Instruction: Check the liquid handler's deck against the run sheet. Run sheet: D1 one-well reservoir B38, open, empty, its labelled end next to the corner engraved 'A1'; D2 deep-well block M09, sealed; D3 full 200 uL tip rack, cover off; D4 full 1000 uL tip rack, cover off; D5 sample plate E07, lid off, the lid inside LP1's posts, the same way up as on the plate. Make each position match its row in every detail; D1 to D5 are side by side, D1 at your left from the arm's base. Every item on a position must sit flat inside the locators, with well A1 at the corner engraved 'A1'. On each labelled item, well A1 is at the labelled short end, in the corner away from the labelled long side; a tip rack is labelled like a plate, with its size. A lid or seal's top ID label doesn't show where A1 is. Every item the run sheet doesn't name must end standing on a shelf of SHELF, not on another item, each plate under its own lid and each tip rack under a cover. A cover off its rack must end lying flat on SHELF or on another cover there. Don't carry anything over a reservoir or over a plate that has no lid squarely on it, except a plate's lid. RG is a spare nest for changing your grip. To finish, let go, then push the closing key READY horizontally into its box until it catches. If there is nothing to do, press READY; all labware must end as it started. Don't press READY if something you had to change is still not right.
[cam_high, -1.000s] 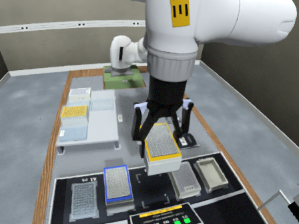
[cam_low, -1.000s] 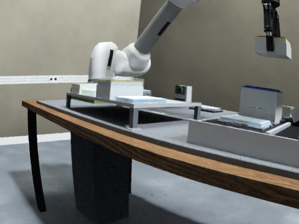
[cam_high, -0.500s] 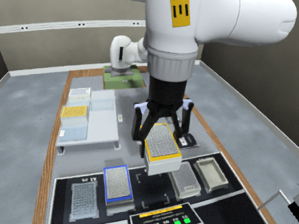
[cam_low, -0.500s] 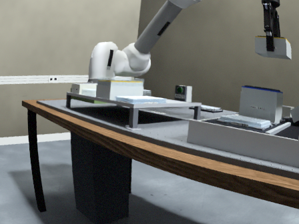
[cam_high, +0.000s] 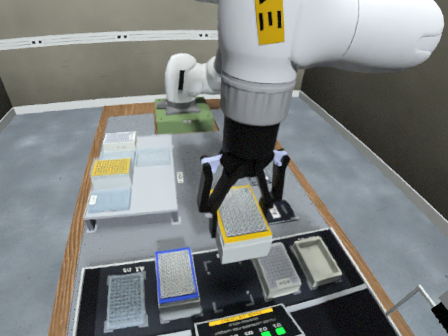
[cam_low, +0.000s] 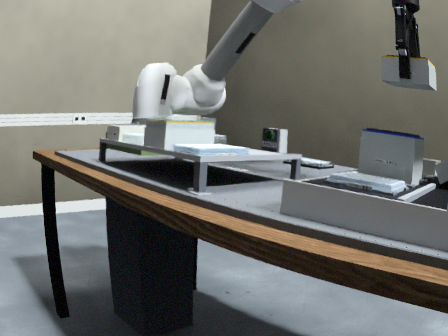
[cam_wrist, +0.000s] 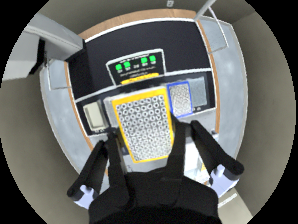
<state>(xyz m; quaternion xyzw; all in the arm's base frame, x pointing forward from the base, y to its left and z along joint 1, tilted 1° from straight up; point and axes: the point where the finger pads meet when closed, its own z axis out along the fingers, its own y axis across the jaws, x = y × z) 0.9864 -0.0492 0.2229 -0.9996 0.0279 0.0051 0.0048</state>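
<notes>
Right now my hand is 23 cm above the deep-well block, 12 cm to the right of it and 1 cm short of it. Also, from my hand: cream reservoir (25 cm to the left, 24 cm below, 1 cm ahead); blue-rimmed tip rack (18 cm below, 13 cm to the right, 1 cm behind); yellow-rimmed tip rack (1 cm to the right, 1 cm behind, 1 cm above).
</notes>
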